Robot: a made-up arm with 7 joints.
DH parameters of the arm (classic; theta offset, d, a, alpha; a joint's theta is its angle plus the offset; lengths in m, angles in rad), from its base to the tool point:
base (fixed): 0.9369 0 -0.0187 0
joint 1: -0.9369 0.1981 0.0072 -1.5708
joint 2: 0 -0.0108 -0.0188 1.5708
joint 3: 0 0.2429 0.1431 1.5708
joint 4: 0 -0.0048 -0.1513 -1.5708
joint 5: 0 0.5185 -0.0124 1.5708
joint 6: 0 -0.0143 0.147 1.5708
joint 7: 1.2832 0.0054 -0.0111 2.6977
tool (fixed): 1.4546 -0.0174 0 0
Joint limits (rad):
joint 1: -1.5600..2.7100
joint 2: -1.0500..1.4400
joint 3: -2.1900..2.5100
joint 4: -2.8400..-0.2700
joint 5: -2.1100..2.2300
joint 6: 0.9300..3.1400
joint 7: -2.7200..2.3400
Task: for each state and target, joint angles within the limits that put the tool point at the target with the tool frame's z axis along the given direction. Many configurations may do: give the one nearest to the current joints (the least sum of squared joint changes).
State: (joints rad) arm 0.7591 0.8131 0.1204 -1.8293 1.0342 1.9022 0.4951
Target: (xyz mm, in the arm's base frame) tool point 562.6 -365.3 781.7 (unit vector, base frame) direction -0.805 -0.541 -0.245
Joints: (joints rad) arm 0.1535 -0.0962 -0.4594 -1.4156 1.4173 2.6862 0.7145
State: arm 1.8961 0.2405 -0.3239 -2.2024 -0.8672 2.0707 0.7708
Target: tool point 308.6 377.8 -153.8 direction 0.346 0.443 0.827
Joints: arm 1.1774 0.2150 -0.4246 -2.8400 -0.5847 2.8044 1.2243
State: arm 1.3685 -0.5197 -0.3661 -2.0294 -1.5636 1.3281 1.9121
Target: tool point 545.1 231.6 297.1 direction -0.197 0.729 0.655
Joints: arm 0.9676 -0.8657 -0.5594 -2.7477 -1.6223 1.3805 2.0278
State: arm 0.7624 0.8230 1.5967 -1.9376 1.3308 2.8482 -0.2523
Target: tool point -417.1 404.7 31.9 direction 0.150 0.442 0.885
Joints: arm 0.4386 0.3267 1.9065 -2.8253 0.7663 2.8842 -0.5273
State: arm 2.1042 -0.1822 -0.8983 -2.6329 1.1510 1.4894 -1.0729
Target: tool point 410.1 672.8 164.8 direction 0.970 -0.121 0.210
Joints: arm 1.8710 0.2722 -0.8779 -2.0252 1.7097 1.4259 -0.8215
